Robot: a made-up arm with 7 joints. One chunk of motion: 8 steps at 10 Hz.
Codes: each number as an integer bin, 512 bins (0 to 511) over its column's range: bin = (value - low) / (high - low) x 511, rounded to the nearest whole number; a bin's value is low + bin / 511 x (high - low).
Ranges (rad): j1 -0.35..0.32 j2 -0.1..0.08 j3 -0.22..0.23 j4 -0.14..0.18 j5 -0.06..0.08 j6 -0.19..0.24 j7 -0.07..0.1
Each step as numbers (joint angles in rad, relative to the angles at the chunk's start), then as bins.
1 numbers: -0.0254 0.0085 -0.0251 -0.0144 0.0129 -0.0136 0.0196
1 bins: 248 308 221 201 266 210 269
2 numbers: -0.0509 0.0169 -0.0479 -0.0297 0.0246 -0.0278 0.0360
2 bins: 228 332 195 176 309 193 319
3 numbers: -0.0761 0.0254 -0.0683 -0.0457 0.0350 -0.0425 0.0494
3 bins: 209 356 172 151 347 175 359
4 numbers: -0.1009 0.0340 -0.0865 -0.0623 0.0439 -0.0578 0.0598
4 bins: 190 380 152 124 379 157 390
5 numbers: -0.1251 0.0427 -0.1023 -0.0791 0.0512 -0.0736 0.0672
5 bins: 172 405 134 97 406 138 412
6 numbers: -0.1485 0.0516 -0.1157 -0.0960 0.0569 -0.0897 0.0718
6 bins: 154 430 118 70 427 119 426
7 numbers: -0.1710 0.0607 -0.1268 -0.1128 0.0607 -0.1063 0.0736
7 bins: 137 456 106 43 441 99 432
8 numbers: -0.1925 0.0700 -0.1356 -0.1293 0.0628 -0.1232 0.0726
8 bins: 120 483 96 17 448 79 429
